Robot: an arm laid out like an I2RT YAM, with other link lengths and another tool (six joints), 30 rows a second.
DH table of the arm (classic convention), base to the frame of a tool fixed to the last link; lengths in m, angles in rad. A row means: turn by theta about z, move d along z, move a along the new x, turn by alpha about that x. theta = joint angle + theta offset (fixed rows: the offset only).
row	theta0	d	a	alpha
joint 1	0	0.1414	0.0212	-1.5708
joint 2	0	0	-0.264	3.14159
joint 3	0.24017	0	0.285	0
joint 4	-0.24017	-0.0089	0.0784	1.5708
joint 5	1.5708	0.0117	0	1.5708
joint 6	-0.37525	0.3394	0.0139	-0.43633
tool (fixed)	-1.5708	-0.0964	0	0
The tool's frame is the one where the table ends.
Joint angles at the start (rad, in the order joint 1, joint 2, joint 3, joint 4, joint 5, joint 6):
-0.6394 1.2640 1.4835 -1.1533 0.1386 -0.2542
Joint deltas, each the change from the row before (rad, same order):
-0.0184 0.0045 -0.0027 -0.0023 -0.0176 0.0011
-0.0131 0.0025 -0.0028 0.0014 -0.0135 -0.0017
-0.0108 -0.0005 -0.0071 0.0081 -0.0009 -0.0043
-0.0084 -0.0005 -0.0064 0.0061 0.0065 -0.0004
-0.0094 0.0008 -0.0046 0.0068 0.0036 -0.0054
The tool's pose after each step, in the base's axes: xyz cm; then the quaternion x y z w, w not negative. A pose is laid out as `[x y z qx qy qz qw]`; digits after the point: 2 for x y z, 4 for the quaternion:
[32.42 -26.17 26.81 0.9725 -0.0818 0.0016 0.2182]
[32.32 -26.35 26.59 0.9734 -0.0840 0.0022 0.2131]
[32.14 -26.73 26.44 0.9729 -0.0873 0.0014 0.2141]
[31.86 -27.16 26.30 0.9719 -0.0927 -0.0013 0.2163]
[31.64 -27.59 26.19 0.9710 -0.0958 -0.0035 0.2190]

